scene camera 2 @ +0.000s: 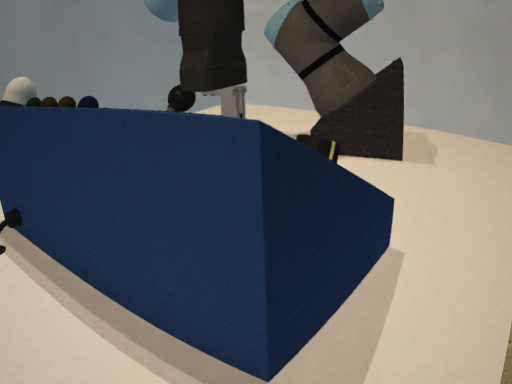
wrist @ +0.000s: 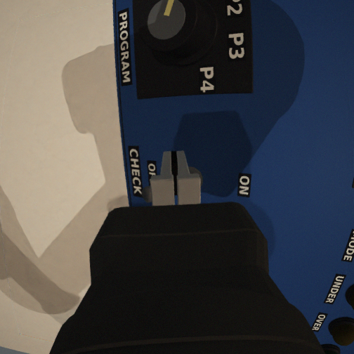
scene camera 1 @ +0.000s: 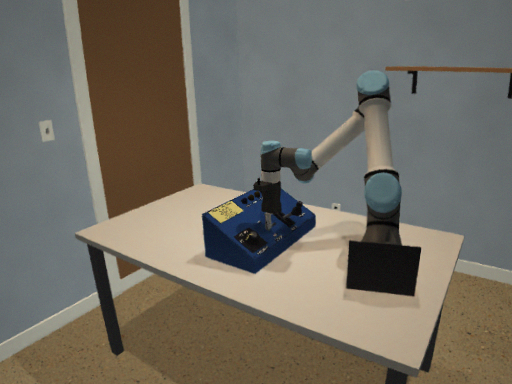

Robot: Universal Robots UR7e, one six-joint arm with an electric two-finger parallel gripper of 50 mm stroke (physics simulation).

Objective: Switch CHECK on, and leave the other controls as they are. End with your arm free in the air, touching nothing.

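Places are measured from the arm's base along level axes (x left, y back, z up), in metres.
Where they show: gripper, between the fingertips: (scene camera 1: 268, 228); arm's base, origin of its link: (scene camera 2: 349, 96) (scene camera 1: 380, 251).
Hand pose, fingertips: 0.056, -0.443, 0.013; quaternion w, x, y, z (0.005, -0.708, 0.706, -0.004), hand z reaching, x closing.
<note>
Each offset is from my fingertips to the top centre of the thing, as dx, dy, dz. "spot": to the spot under its first point.
The blue control box (scene camera 1: 227, 250) (scene camera 2: 150, 200) (wrist: 315, 125) stands on the table. In the wrist view, the metal CHECK lever (wrist: 195, 176) is partly hidden behind my fingers; its round base shows on their right and its tip on their left, so it leans toward the OFF side, with the ON label (wrist: 244, 185) farther right. My gripper (scene camera 1: 268, 228) (scene camera 2: 233, 115) (wrist: 173, 164) is shut and empty, pointing down. Its fingers are at the lever, across its middle in the wrist view; whether they touch it I cannot tell. The OFF label is partly covered.
The PROGRAM knob {+0.103, -0.004, +0.026} (scene camera 1: 251, 236) (scene camera 2: 318, 145) (wrist: 167, 20) is beside CHECK. A black ball knob {-0.137, +0.026, +0.057} (scene camera 2: 181, 98) stands near the fingers. Round buttons {spot: -0.050, -0.147, +0.076} (scene camera 1: 245, 200) (wrist: 342, 331) and a yellow note {spot: +0.073, -0.153, +0.063} (scene camera 1: 226, 212) are higher on the panel. A white dome {spot: -0.243, -0.156, +0.093} (scene camera 2: 21, 91) stands at its far end.
</note>
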